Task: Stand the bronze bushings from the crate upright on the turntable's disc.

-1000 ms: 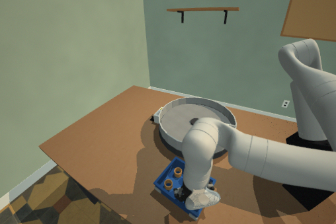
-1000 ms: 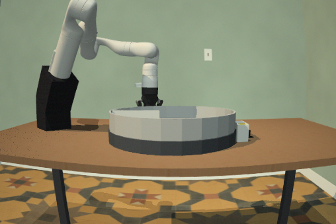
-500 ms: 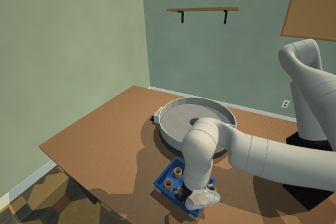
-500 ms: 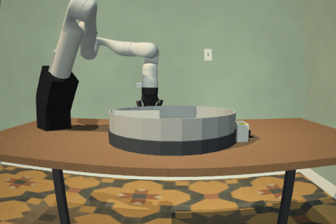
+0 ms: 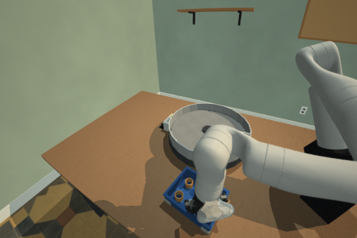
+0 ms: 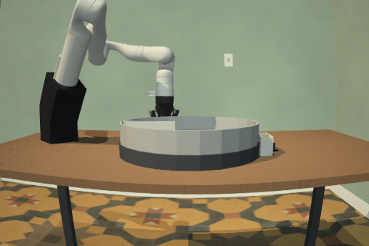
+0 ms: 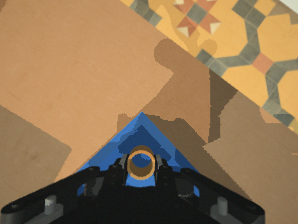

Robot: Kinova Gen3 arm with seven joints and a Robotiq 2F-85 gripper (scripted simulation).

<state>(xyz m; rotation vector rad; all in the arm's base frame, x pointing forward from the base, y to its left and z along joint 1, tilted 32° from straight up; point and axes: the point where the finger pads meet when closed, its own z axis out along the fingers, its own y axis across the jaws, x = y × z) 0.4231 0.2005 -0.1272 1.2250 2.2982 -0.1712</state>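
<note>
My gripper is now 40 mm short of the blue crate, 40 mm to the left of it and 10 mm above it. From my hand the other things lie so: turntable disc: 70 mm ahead, 390 mm to the right, 20 mm above.
</note>
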